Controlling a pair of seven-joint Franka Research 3 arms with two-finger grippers.
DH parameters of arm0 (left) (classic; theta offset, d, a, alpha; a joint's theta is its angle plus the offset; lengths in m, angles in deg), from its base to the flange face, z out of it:
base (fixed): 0 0 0 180
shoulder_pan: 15.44 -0.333 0 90
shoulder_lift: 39.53 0 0 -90
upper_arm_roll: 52.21 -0.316 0.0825 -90
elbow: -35.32 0 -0.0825 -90
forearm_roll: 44.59 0.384 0 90
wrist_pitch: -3.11 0 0.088 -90
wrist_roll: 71.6 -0.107 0 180
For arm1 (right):
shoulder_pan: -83.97 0.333 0 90
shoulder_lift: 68.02 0 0 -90
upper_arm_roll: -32.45 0.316 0.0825 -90
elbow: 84.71 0 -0.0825 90
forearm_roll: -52.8 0.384 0 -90
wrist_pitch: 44.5 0 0.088 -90
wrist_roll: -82.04 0.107 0 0
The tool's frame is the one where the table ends.
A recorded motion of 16 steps. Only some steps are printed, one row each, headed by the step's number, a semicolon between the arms.
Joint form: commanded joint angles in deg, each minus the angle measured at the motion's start. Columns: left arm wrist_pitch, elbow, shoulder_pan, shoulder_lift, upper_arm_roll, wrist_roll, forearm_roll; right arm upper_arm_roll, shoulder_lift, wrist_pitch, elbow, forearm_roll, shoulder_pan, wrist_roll.
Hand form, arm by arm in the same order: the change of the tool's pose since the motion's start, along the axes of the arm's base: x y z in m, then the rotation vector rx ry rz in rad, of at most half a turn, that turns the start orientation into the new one. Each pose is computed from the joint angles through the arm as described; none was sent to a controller.
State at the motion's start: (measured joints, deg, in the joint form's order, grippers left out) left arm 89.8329 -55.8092 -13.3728 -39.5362 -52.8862 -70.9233 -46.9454; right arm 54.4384 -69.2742 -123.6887 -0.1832 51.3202 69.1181 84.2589
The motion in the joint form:
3: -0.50 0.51 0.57 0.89 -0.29 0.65 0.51; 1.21 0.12 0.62 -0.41 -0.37 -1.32 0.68
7: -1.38 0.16 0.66 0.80 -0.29 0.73 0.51; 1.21 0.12 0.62 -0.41 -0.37 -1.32 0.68
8: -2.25 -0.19 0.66 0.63 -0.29 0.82 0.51; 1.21 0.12 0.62 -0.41 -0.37 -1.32 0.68
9: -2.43 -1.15 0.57 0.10 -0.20 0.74 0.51; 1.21 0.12 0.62 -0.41 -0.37 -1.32 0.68
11: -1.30 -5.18 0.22 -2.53 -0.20 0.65 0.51; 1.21 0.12 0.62 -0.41 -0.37 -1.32 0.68
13: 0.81 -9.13 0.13 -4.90 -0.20 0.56 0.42; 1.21 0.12 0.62 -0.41 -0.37 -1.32 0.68
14: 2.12 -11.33 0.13 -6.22 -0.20 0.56 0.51; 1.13 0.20 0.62 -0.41 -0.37 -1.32 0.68
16: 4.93 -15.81 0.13 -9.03 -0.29 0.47 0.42; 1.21 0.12 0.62 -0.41 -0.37 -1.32 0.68
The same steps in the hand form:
3: 0.0036 -0.0019 -0.0051 0.0105 0.0155 0.0059; -0.0017 -0.0020 0.0036 -0.0083 0.0003 -0.0145
7: 0.0011 -0.0027 -0.0083 0.0113 0.0354 0.0051; -0.0017 -0.0020 0.0036 -0.0083 0.0003 -0.0145
8: -0.0018 -0.0026 -0.0106 0.0120 0.0538 0.0061; -0.0017 -0.0020 0.0036 -0.0083 0.0003 -0.0145
9: -0.0054 -0.0025 -0.0135 0.0121 0.0644 0.0046; -0.0017 -0.0020 0.0036 -0.0083 0.0003 -0.0145
11: -0.0189 0.0014 -0.0198 0.0111 0.0691 0.0097; -0.0017 -0.0020 0.0036 -0.0083 0.0003 -0.0145
13: -0.0297 0.0025 -0.0273 0.0085 0.0599 0.0110; -0.0017 -0.0020 0.0036 -0.0083 0.0003 -0.0145
14: -0.0355 0.0029 -0.0316 0.0096 0.0524 0.0116; -0.0020 -0.0026 0.0043 -0.0087 -0.0010 -0.0159
16: -0.0481 0.0042 -0.0396 0.0064 0.0326 0.0133; -0.0017 -0.0020 0.0036 -0.0083 0.0003 -0.0145

